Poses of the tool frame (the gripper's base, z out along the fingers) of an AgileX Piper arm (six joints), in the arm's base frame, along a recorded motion.
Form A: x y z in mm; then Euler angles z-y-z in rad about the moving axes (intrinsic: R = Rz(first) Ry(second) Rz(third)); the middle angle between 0 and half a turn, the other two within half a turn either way.
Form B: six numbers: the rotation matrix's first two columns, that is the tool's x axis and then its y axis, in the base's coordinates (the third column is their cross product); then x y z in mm. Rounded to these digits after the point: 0 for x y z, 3 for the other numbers.
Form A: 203 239 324 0.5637 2.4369 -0.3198
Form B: -0.443 -0.652 -0.615 -0.710 0.674 -0.204 203 239 324
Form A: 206 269 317 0.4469 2.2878 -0.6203
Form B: -0.231 -0.755 -0.613 -0.696 0.569 -0.438 206 269 317
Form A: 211 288 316 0.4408 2.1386 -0.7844
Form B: -0.043 -0.801 -0.597 -0.646 0.478 -0.596 211 288 316
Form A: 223 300 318 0.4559 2.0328 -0.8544
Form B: 0.069 -0.806 -0.588 -0.591 0.442 -0.675 223 300 318
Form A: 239 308 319 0.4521 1.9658 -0.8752
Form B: 0.114 -0.798 -0.591 -0.546 0.447 -0.709 239 308 319
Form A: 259 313 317 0.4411 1.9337 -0.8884
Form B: 0.129 -0.797 -0.590 -0.518 0.453 -0.726 259 313 317
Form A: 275 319 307 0.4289 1.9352 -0.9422
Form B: 0.146 -0.823 -0.549 -0.507 0.415 -0.756 275 319 307
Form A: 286 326 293 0.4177 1.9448 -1.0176
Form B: 0.170 -0.856 -0.489 -0.497 0.354 -0.792 286 326 293
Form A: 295 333 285 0.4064 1.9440 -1.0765
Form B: 0.189 -0.877 -0.442 -0.482 0.309 -0.820 295 333 285
